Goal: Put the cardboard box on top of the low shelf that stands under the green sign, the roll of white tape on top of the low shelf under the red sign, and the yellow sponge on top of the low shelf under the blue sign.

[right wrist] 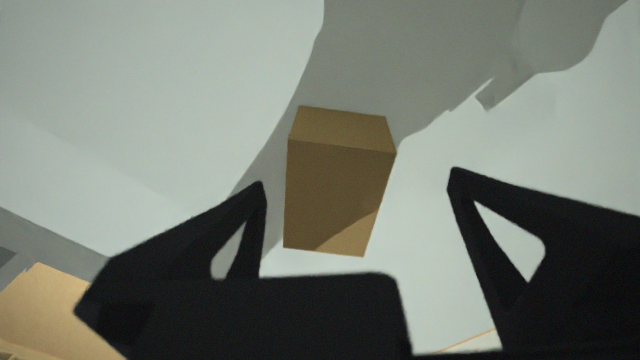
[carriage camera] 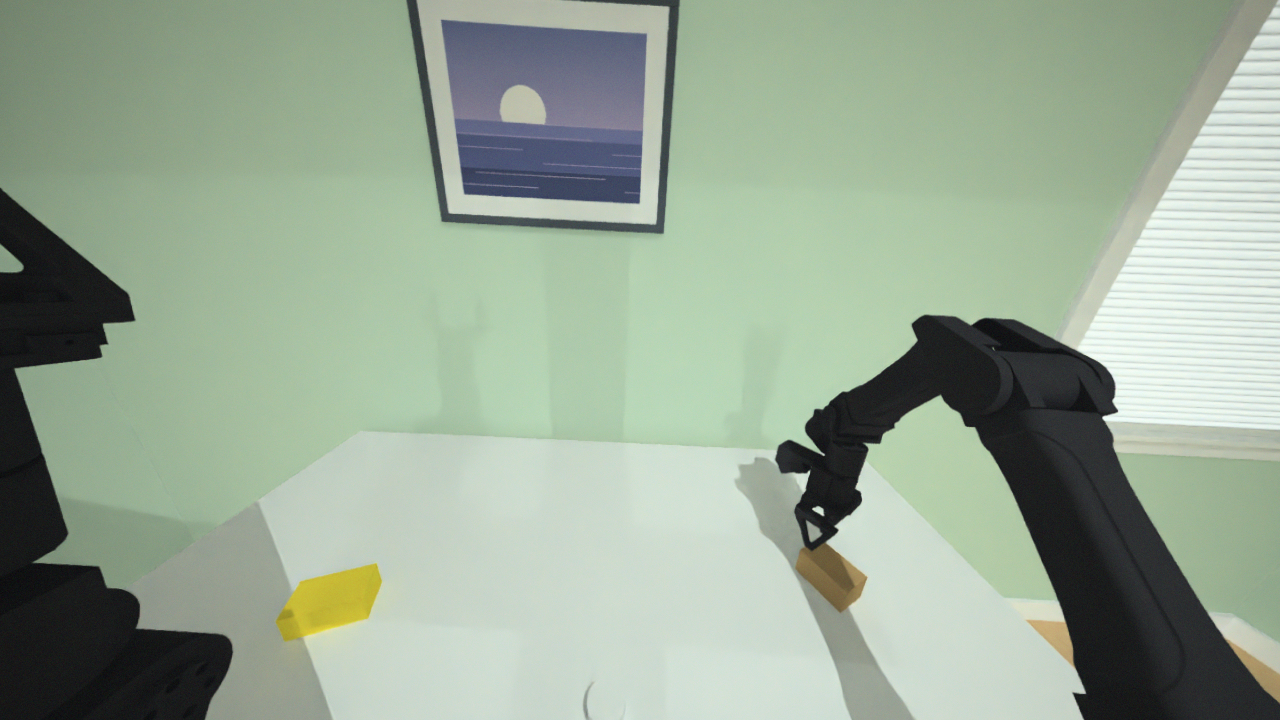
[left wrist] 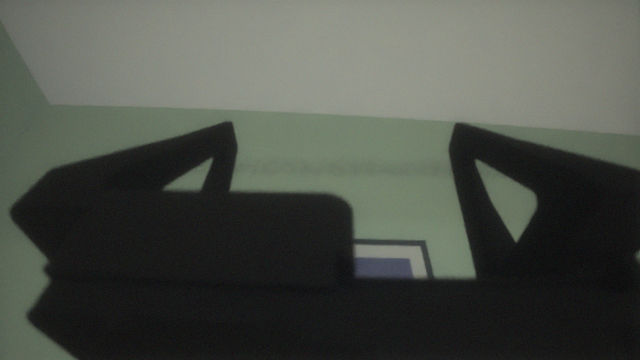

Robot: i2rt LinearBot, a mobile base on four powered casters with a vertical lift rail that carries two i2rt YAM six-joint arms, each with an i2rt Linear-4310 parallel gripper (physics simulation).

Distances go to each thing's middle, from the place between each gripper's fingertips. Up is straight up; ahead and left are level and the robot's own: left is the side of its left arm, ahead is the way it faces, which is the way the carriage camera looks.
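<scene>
The brown cardboard box [carriage camera: 836, 579] is 1 cm to the right of my right hand, 4 cm behind it and 5 cm below it. Counted from my right hand as well: the yellow sponge [carriage camera: 322, 603] is 83 cm to the left, 15 cm behind and 5 cm below; the framed sea picture [carriage camera: 559, 121] is 76 cm above, 60 cm to the left and 39 cm ahead.
Relative to the yellow sponge, my left hand is 16 cm to the right of it, 22 cm short of it and 61 cm above it. The brown cardboard box is 34 cm ahead of my left hand, 67 cm to the right of it and 60 cm below it, while the framed sea picture is 6 cm to the right of my left hand, 76 cm ahead of it and 20 cm above it.
</scene>
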